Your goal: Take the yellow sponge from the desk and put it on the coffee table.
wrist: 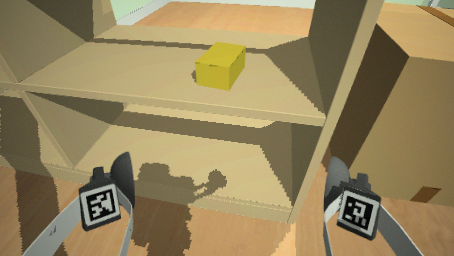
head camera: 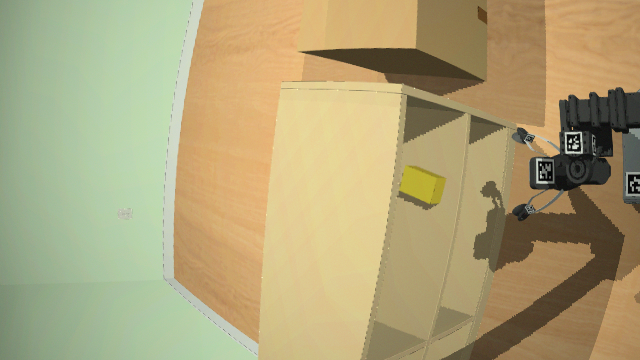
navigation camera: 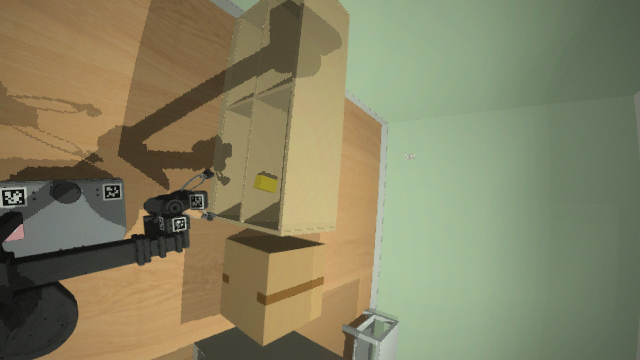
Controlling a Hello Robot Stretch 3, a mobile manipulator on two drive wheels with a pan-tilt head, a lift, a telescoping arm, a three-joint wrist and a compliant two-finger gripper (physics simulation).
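Frame: origin at the robot's base, x up, y back, z right, level; metres.
Where they show: gripper, fingertip midpoint: (wrist: 229, 174) (head camera: 516, 174) (navigation camera: 212, 194); robot's base, link origin: (navigation camera: 67, 191).
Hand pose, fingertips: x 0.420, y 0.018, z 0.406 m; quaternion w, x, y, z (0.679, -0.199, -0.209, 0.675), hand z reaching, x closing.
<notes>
Each offset is from my fingertips to the top centre of the thing.
The yellow sponge @[dx -0.030, dy -0.024, dz +0.296 m] (head camera: 422, 184) (navigation camera: 265, 183) (wrist: 220, 65) is a block lying on the upper shelf, inside an open compartment of a light wooden unit (head camera: 325, 200) (navigation camera: 317, 150) (wrist: 125, 65), near the unit's side panel. My gripper (head camera: 521, 174) (navigation camera: 208, 195) (wrist: 229, 174) is open and empty, its fingers wide apart. It is outside the open front of the unit, apart from the sponge. In the wrist view the sponge shows beyond and above the fingertips, between them from left to right. I cannot tell which thing in view, if any, is the coffee table.
A cardboard box @[dx -0.013, dy +0.566, dz +0.466 m] (head camera: 370, 25) (navigation camera: 242, 285) (wrist: 410, 120) stands close beside the unit's end. A dark flat-topped thing (navigation camera: 295, 350) and a pale grey open frame (navigation camera: 361, 336) show at the bottom of the navigation view. A green wall (head camera: 90, 125) (navigation camera: 475, 175) is behind the unit.
</notes>
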